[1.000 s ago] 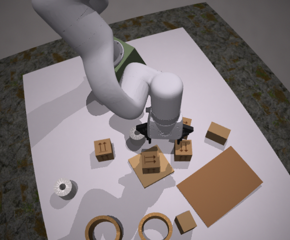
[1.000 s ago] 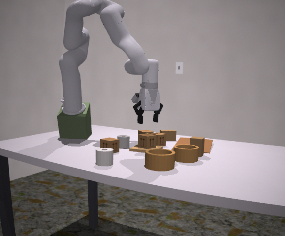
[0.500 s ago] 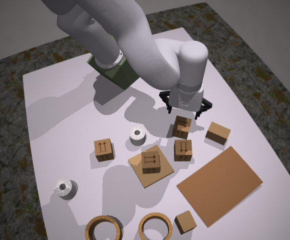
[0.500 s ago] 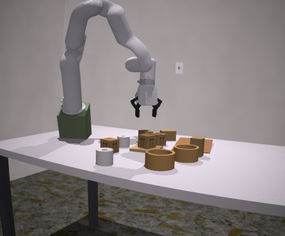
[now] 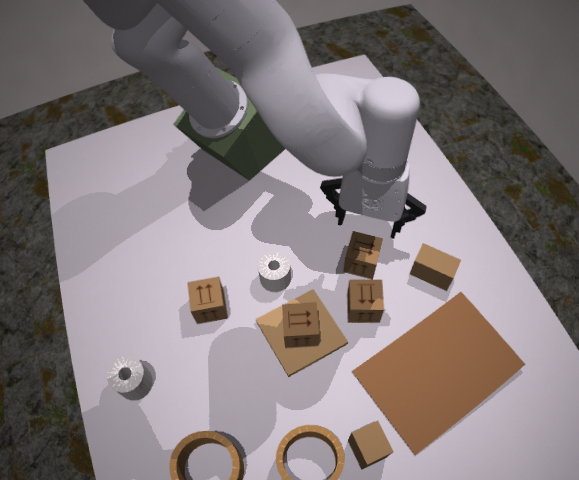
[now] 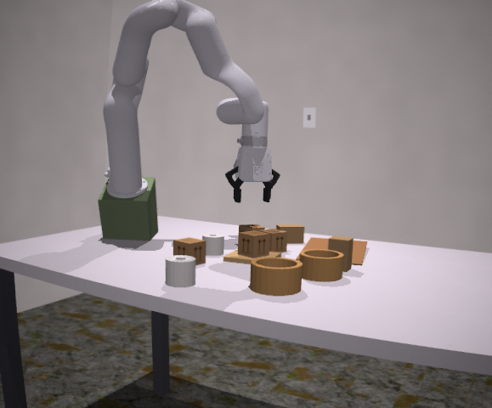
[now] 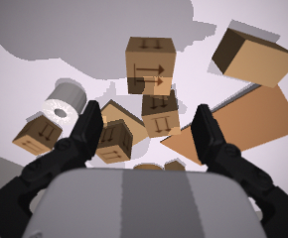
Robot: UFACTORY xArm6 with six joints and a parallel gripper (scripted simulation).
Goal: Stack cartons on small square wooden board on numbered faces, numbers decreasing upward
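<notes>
My gripper is now 11 cm above the carton. Also, from my hand: plain brown box 12 cm to the left, 11 cm below, 7 cm ahead.
</notes>
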